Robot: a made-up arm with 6 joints. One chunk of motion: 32 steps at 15 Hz.
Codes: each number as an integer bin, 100 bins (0 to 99) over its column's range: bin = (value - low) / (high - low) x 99, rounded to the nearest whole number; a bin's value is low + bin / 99 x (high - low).
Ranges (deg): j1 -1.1..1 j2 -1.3..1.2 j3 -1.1..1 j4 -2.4..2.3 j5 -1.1..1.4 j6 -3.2..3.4
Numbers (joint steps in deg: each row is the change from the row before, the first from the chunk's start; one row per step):
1: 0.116 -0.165 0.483 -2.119 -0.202 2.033
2: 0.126 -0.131 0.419 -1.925 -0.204 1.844
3: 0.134 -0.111 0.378 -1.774 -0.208 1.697
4: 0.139 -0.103 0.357 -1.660 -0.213 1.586
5: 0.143 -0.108 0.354 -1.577 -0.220 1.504
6: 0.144 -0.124 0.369 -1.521 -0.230 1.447
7: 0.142 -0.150 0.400 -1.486 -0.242 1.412
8: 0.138 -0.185 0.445 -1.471 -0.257 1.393
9: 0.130 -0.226 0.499 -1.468 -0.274 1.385
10: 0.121 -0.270 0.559 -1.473 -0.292 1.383
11: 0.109 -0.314 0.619 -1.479 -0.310 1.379
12: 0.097 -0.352 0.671 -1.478 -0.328 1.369
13: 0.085 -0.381 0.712 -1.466 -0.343 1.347
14: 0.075 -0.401 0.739 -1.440 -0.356 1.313
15: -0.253 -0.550 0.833 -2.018 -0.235 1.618
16: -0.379 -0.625 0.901 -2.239 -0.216 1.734
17: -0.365 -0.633 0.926 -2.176 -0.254 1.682
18: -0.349 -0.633 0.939 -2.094 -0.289 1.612
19: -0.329 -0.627 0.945 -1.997 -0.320 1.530
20: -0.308 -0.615 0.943 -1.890 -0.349 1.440
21: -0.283 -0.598 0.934 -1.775 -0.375 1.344
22: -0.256 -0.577 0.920 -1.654 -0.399 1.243
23: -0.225 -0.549 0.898 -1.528 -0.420 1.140
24: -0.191 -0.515 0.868 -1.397 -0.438 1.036
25: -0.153 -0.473 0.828 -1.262 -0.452 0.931
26: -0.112 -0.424 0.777 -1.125 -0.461 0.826
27: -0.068 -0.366 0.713 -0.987 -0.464 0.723
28: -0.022 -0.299 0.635 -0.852 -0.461 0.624
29: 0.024 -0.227 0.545 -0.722 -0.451 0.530
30: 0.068 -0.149 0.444 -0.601 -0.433 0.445
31: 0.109 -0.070 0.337 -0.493 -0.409 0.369
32: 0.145 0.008 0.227 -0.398 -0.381 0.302
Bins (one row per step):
1: 57 45 75 6 36 78
2: 58 46 72 10 35 76
3: 58 47 70 13 35 73
4: 58 47 69 16 35 72
5: 59 47 69 17 35 71
6: 59 47 69 19 34 70
7: 59 46 71 19 34 69
8: 58 44 73 20 33 69
9: 58 43 75 20 33 69
10: 58 41 78 20 32 69
11: 57 39 81 19 31 69
12: 56 38 83 19 31 69
13: 56 36 85 20 30 68
14: 55 36 87 20 29 68
15: 40 30 91 8 34 72
16: 34 27 94 3 35 74
17: 35 26 96 5 34 73
18: 35 26 96 6 32 72
19: 36 27 96 8 31 71
20: 37 27 96 11 30 70
21: 39 28 96 13 29 68
22: 40 29 95 16 28 67
23: 41 30 94 18 27 65
24: 43 31 93 21 26 64
25: 45 33 91 24 26 62
26: 47 35 88 27 25 60
27: 49 37 85 30 25 59
28: 51 40 82 33 25 57
29: 53 42 78 35 26 56
30: 55 46 73 38 26 55
31: 57 49 68 40 27 54
32: 59 52 63 42 28 53

